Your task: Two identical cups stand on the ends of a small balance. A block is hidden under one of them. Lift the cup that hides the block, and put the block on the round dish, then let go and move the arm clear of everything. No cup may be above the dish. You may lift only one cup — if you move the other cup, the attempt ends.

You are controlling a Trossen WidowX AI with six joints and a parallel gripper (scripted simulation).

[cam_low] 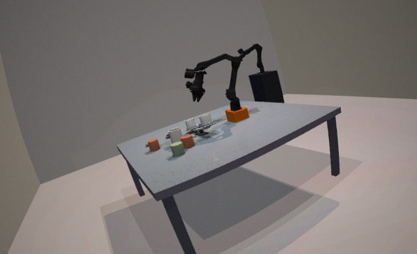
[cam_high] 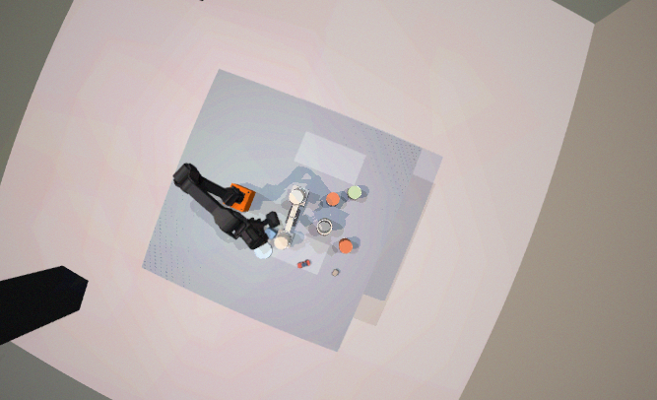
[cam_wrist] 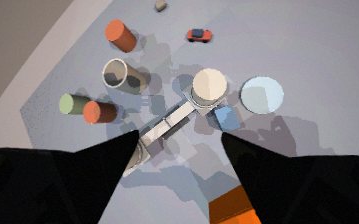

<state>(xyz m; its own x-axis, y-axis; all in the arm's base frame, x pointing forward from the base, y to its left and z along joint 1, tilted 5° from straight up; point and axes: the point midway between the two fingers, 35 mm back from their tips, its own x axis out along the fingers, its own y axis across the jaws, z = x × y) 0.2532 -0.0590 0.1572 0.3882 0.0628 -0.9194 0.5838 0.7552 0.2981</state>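
The cup lies 50 mm ahead of my gripper tip, 90 mm to the right of it and 150 mm below it. The rest, counted from my gripper tip: balance beam: 40 mm ahead, 60 mm to the left, 170 mm below; then green block: 50 mm ahead, 70 mm to the right, 170 mm below; then blue block: 40 mm behind, 80 mm to the right, 190 mm below.
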